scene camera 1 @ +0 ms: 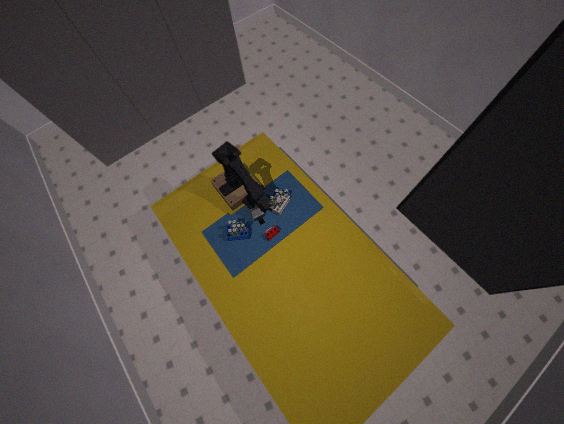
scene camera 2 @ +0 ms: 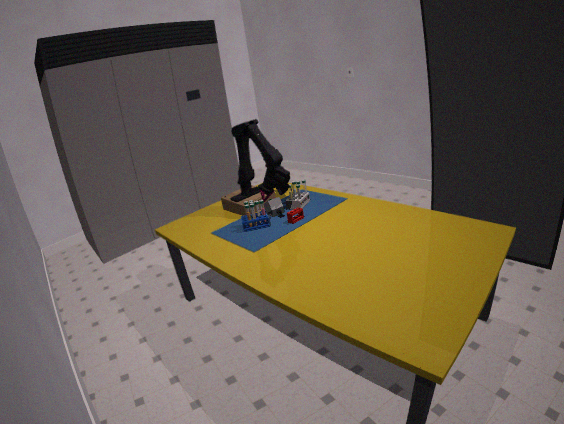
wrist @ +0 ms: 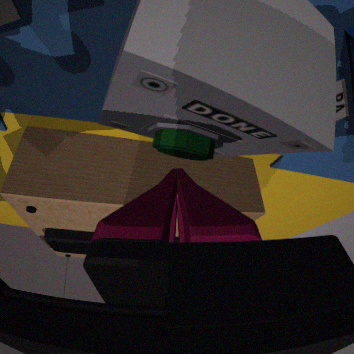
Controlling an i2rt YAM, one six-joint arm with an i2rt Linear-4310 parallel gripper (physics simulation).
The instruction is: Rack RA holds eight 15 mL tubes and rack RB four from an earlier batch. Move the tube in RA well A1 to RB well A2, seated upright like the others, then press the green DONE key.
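Frame: origin at the arm's base, x ahead, y left, z up, level; millimetres.
Seen in the pictures: gripper, fingertip midpoint: (wrist: pixel 176 176); arm's base at its link origin: (scene camera 1: pixel 235 183) (scene camera 2: pixel 247 194).
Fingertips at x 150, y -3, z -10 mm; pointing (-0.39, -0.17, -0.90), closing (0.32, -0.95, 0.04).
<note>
Offsets run from my fingertips to a thing's top centre. "spot": to the spot under its first point. Level surfaces: height alone.
The blue rack RA (scene camera 1: pixel 238 234) (scene camera 2: pixel 256 223) holds several upright tubes. The white rack RB (scene camera 1: pixel 282 204) (scene camera 2: pixel 302 201) also holds several upright tubes. Which wells are filled is too small to tell. A grey box marked DONE @[65 mm ahead, 8 mm left, 27 mm up] (scene camera 1: pixel 256 214) (scene camera 2: pixel 275 206) (wrist: pixel 240 65) stands between the racks. Its green key @[43 mm ahead, 11 mm left, 18 mm up] (wrist: pixel 184 144) faces the arm's base in the wrist view. My gripper (scene camera 2: pixel 266 196) (wrist: pixel 176 176) is shut and empty, its magenta fingertips together beside the green key. I cannot tell whether they touch it.
A small red rack-like block @[spot: 232 mm ahead, 8 mm left, 45 mm down] (scene camera 1: pixel 272 232) (scene camera 2: pixel 295 216) lies on the blue mat @[56 mm down] (scene camera 1: pixel 235 260) (scene camera 2: pixel 255 243), in front of the DONE box. The arm's wooden base (scene camera 2: pixel 235 204) (wrist: pixel 75 162) stands behind the box on the yellow table @[60 mm down] (scene camera 1: pixel 325 300) (scene camera 2: pixel 375 275).
</note>
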